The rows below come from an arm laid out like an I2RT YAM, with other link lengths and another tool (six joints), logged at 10 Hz.
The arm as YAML. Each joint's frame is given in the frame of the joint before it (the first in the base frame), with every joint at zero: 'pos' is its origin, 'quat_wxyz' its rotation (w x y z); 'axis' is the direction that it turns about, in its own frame. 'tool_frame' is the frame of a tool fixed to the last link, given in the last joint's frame.
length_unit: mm
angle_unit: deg
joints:
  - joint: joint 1
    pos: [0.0, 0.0, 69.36]
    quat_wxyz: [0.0, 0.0, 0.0, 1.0]
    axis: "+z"
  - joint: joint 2
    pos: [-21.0, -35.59, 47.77]
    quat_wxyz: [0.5, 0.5, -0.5, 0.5]
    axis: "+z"
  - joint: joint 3
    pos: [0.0, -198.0, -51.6]
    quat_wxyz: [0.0, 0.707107, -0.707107, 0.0]
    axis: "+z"
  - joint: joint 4
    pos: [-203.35, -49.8, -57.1]
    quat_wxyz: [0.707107, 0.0, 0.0, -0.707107]
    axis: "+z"
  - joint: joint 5
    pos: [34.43, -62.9, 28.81]
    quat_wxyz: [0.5, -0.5, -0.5, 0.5]
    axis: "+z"
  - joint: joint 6
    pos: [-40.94, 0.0, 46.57]
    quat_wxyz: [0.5, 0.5, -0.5, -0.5]
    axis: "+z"
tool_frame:
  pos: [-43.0, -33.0, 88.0]
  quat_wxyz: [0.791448, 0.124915, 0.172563, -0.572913]
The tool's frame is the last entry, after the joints.
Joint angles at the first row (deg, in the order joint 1, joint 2, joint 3, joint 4, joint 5, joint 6):
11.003 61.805 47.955 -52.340 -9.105 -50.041
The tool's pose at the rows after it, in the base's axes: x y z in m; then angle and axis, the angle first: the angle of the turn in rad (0 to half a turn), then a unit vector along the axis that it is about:
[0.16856, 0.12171, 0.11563, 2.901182, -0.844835, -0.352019, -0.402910]
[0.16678, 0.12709, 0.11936, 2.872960, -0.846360, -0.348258, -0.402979]
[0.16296, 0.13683, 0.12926, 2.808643, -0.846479, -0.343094, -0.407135]
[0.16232, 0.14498, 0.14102, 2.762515, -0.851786, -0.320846, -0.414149]
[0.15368, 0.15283, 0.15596, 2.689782, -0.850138, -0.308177, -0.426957]
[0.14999, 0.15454, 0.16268, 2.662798, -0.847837, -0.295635, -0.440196]
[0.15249, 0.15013, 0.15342, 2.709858, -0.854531, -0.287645, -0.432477]
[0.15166, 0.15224, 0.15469, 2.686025, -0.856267, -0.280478, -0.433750]
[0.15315, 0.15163, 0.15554, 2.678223, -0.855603, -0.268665, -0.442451]
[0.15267, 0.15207, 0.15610, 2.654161, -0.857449, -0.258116, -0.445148]
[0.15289, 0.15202, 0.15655, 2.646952, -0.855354, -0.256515, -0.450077]
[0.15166, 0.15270, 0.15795, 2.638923, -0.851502, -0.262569, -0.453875]
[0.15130, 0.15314, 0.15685, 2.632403, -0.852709, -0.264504, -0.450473]
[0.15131, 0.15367, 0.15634, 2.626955, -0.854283, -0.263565, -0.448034]
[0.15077, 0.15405, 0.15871, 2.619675, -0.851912, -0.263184, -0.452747]
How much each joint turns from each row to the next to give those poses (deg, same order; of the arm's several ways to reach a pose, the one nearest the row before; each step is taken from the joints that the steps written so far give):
0.704 0.499 0.360 -0.258 0.094 1.258
0.858 0.233 0.647 -0.556 -1.247 1.238
1.052 0.052 1.382 -1.154 -3.295 1.591
0.965 -0.330 1.553 -0.998 -2.290 3.662
0.705 -2.618 0.418 -1.438 -3.953 2.381
-0.104 -2.481 -0.784 0.037 -1.645 1.662
0.025 -0.025 -1.291 0.502 2.792 0.813
-0.069 -0.217 -0.459 0.410 -1.375 0.851
-0.716 -1.017 -0.999 1.010 -0.772 0.898
-0.734 -0.579 -0.959 0.581 -1.685 0.674
-0.350 -0.467 -0.511 0.574 -0.599 -0.032
0.020 -0.324 -0.028 0.095 -0.508 -0.623
-0.043 0.481 -0.041 0.007 -0.382 -0.330
0.014 0.348 -0.013 0.046 -0.283 0.088
-0.102 -0.528 0.007 0.035 -0.495 0.062

